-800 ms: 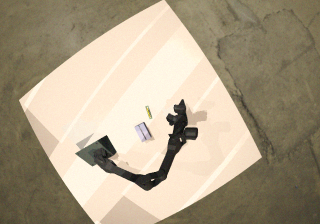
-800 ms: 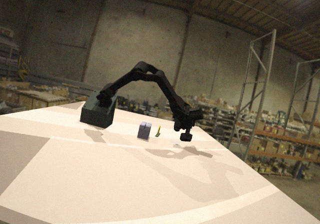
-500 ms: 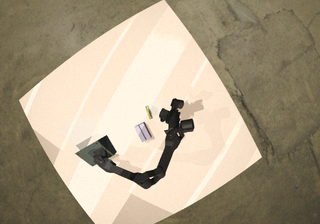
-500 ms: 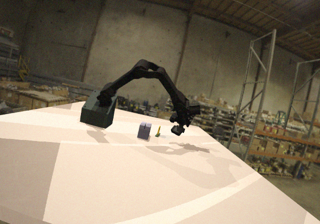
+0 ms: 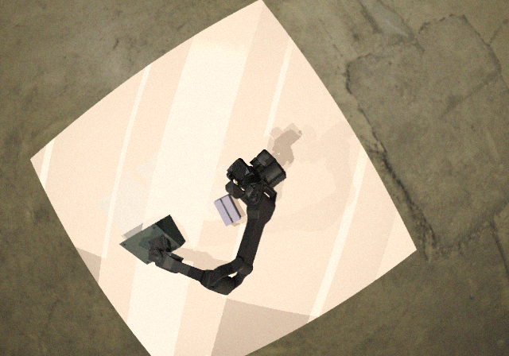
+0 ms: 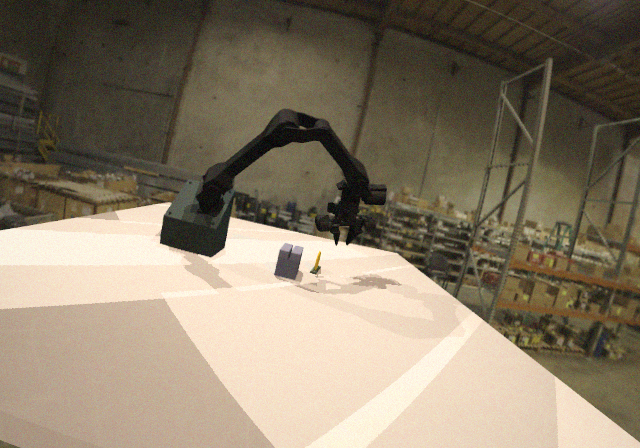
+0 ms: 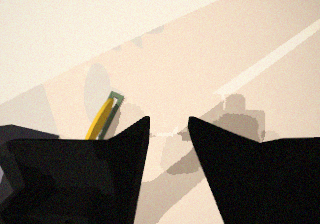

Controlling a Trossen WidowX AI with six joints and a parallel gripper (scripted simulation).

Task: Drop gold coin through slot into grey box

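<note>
My gripper tip is now 6 cm past the gold coin, 2 cm to the left of it and 6 cm above it.
</note>
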